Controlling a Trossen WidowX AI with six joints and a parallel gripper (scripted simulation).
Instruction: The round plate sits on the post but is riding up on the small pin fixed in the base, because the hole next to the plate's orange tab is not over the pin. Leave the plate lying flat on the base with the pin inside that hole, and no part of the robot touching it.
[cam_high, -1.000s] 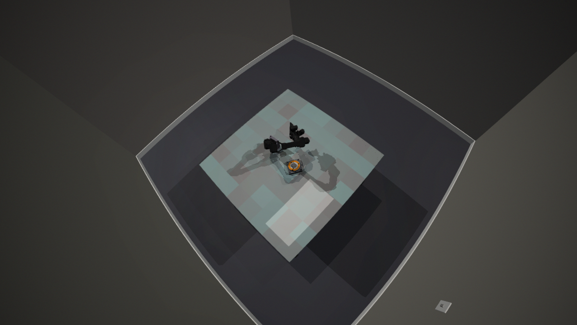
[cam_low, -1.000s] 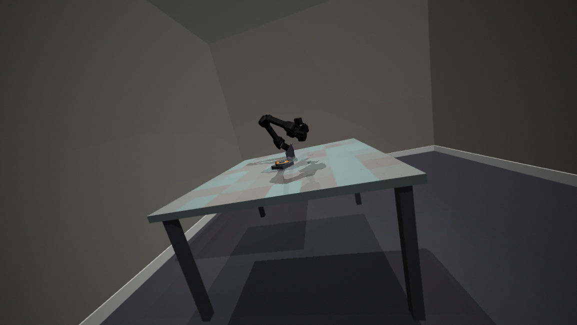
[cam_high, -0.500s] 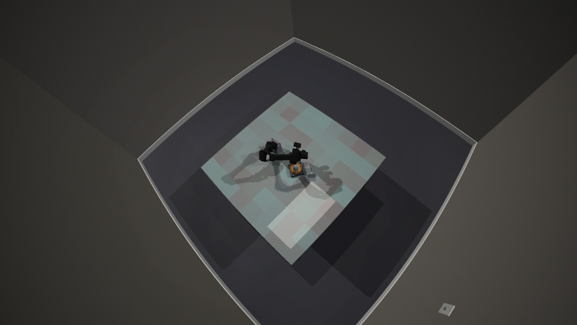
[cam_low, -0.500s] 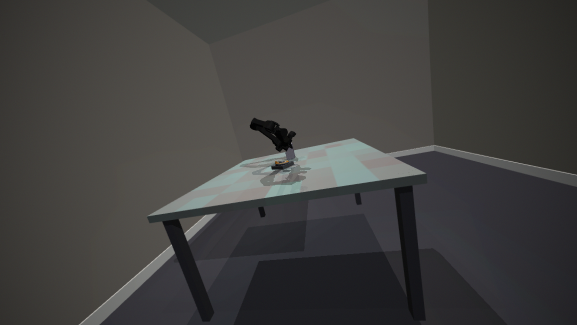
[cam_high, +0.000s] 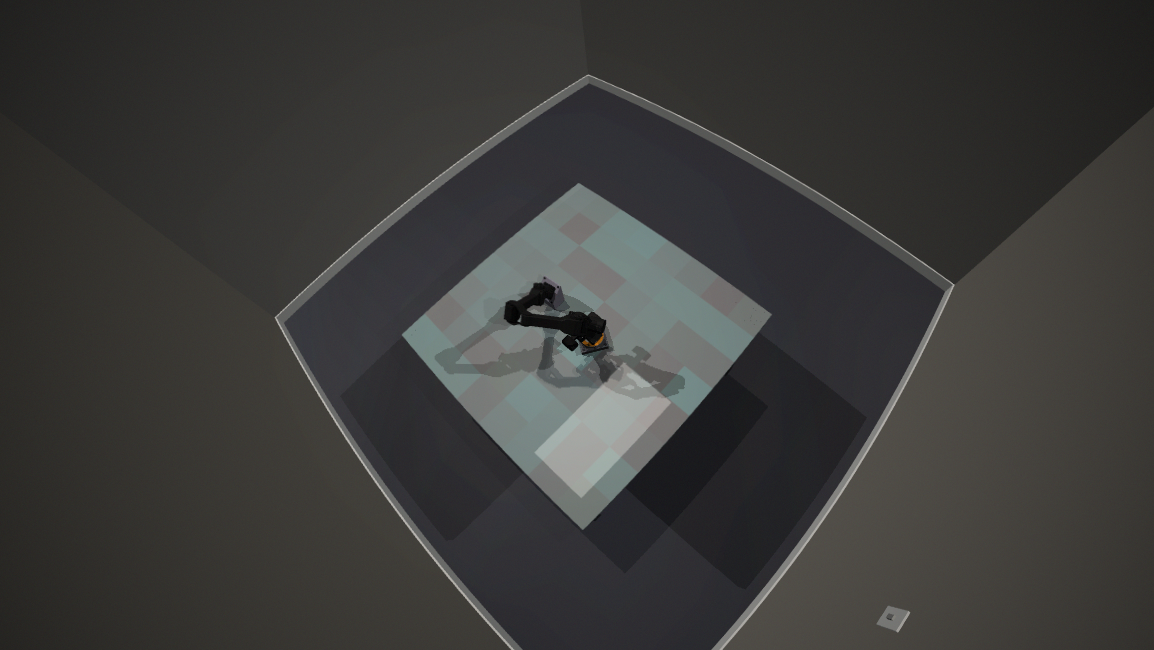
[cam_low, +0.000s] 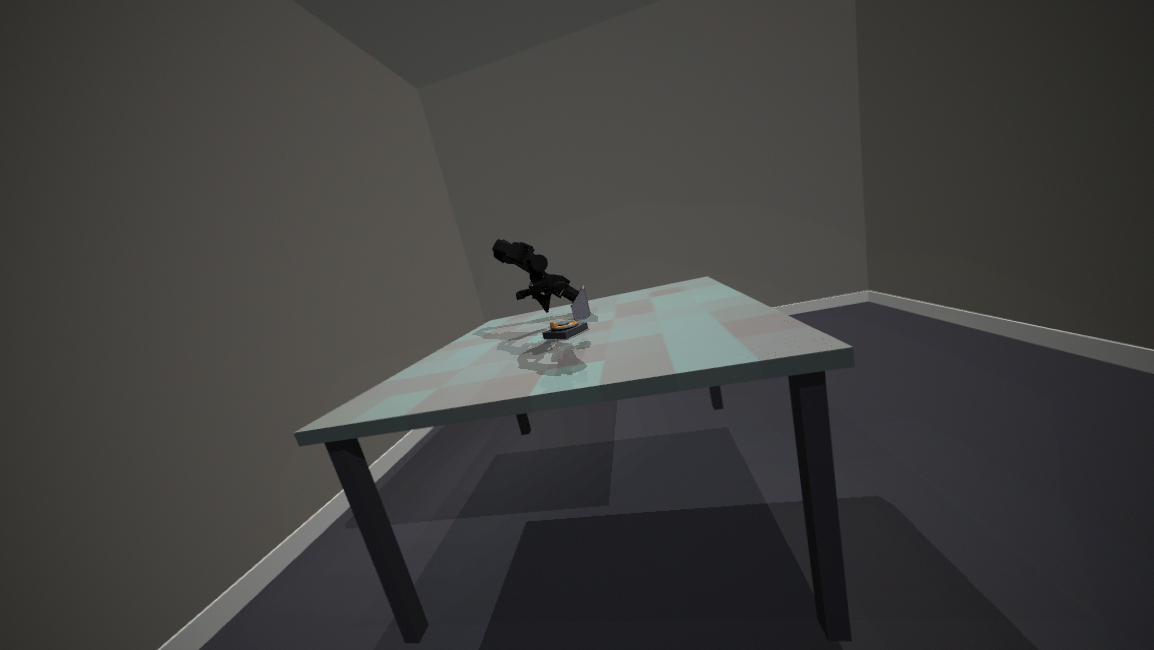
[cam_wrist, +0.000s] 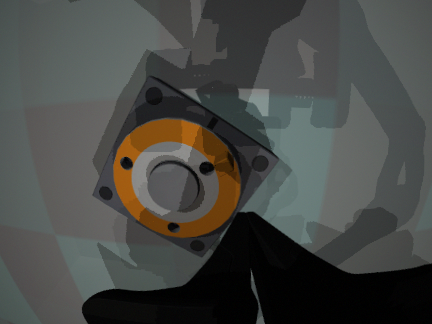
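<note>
Now: gripper tip 50 mm to the right of the base and 70 mm above it.
</note>
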